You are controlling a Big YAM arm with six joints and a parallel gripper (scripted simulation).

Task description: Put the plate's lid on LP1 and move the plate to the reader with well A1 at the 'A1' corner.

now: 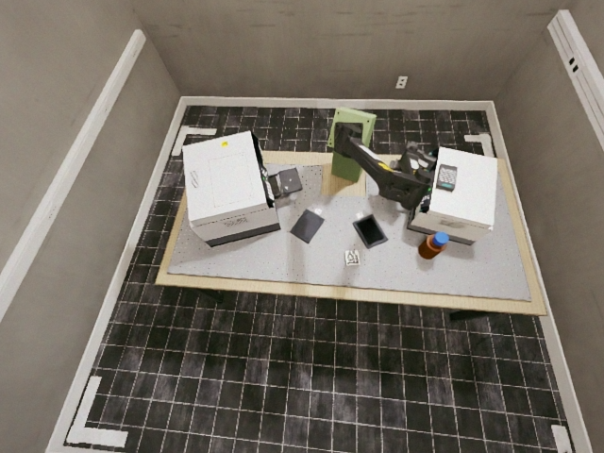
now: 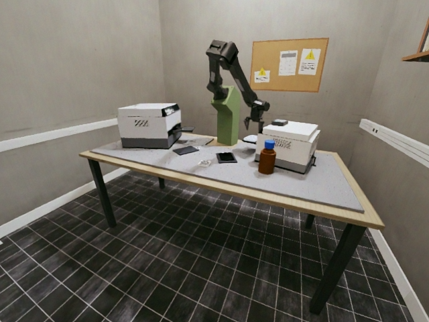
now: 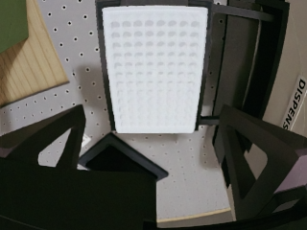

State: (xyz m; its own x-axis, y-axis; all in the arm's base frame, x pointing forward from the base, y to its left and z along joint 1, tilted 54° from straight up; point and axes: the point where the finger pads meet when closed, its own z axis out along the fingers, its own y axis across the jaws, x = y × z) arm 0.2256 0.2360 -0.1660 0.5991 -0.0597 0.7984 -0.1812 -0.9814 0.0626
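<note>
Now: hand 6 cm above the white well plate. Round my hand: brown capped bottle (32 cm ahead, 14 cm to the left, 5 cm below); dark flat lid (22 cm ahead, 13 cm to the right, 15 cm below).
</note>
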